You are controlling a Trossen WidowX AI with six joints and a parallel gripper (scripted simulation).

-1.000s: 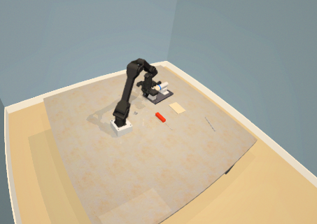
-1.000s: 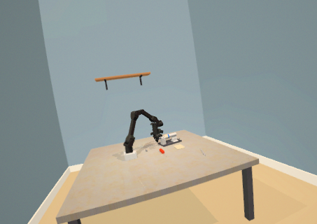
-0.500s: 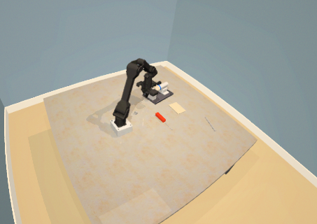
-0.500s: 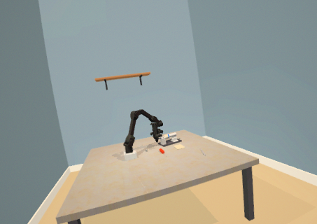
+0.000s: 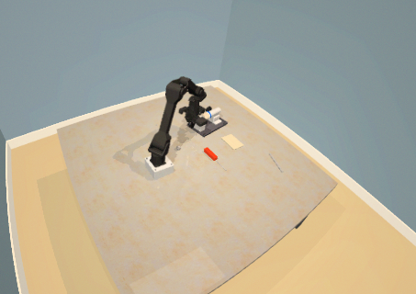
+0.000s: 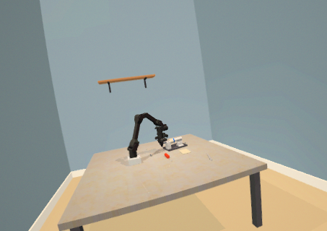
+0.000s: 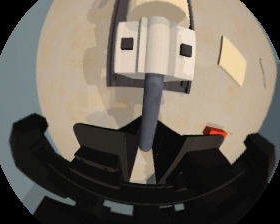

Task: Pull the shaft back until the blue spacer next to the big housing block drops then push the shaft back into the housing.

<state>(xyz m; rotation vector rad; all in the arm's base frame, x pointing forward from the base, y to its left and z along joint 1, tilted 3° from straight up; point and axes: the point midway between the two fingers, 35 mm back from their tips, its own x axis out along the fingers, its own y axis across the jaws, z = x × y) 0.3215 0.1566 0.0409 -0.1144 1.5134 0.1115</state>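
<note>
Now: the grey-blue shaft 80 mm ahead of my gripper tip, 30 mm above it and 10 mm to the left of it. Also, from my gripper tip: cream cylinder: 100 mm ahead, 30 mm above, 10 mm to the left; tan card: 190 mm to the right, 170 mm ahead, 40 mm below; blue spacer: 140 mm ahead, 30 mm above, 20 mm to the left.
</note>
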